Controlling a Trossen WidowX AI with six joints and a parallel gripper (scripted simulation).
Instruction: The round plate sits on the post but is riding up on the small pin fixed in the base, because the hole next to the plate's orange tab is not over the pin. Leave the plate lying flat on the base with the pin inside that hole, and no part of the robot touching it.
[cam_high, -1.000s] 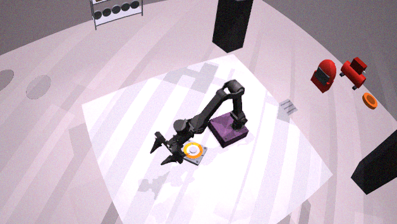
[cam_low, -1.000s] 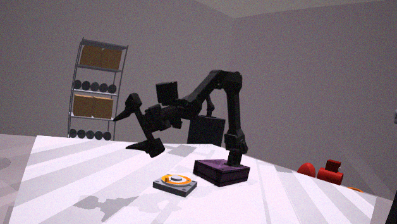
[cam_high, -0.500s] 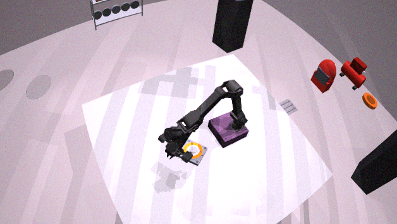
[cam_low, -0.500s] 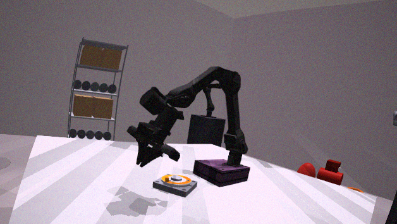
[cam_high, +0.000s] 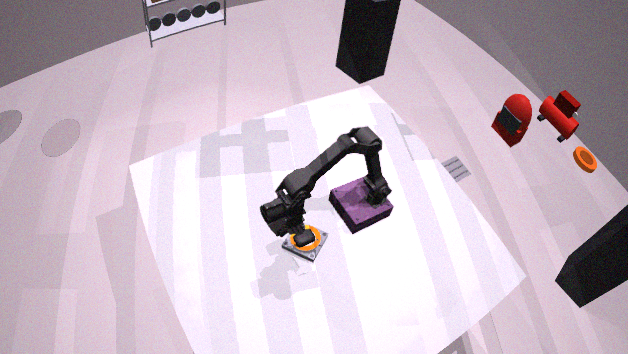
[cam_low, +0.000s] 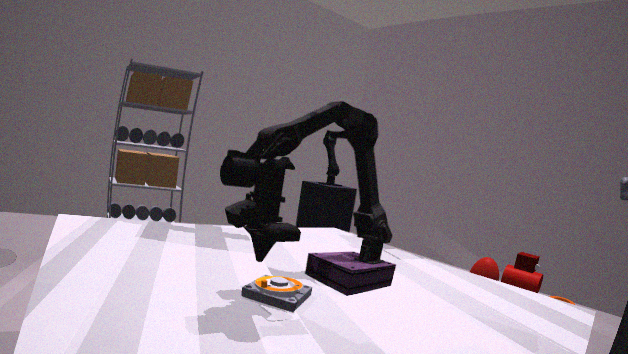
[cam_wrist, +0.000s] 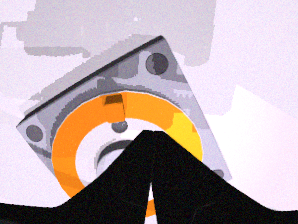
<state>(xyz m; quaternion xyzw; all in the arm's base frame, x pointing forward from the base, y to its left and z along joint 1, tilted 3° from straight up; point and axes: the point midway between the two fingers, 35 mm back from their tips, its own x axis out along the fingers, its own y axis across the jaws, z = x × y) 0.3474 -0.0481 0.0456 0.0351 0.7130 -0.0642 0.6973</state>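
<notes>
Right now the round plate is 30 mm behind my gripper tip, 20 mm to the left of it and 50 mm below it. From my gripper tip the other things lie so: grey square base 50 mm behind, 20 mm to the left, 60 mm below.
</notes>
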